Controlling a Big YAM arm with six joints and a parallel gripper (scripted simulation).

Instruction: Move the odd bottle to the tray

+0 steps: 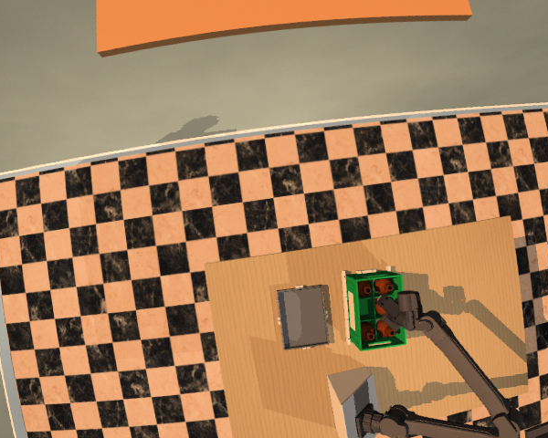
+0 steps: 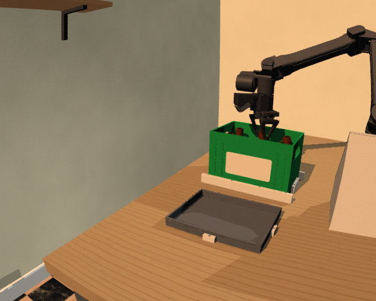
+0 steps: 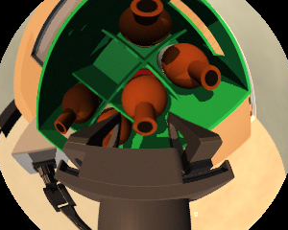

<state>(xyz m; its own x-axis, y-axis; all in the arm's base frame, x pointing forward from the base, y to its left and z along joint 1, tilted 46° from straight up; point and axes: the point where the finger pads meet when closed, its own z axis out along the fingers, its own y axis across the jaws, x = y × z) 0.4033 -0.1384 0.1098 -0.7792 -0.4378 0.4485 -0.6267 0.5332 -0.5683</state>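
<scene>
My hand is 40 mm to the right of the green crate and 70 mm above it. Also, from my hand: dark grey tray: 10 mm ahead, 320 mm to the left, 140 mm below.
</scene>
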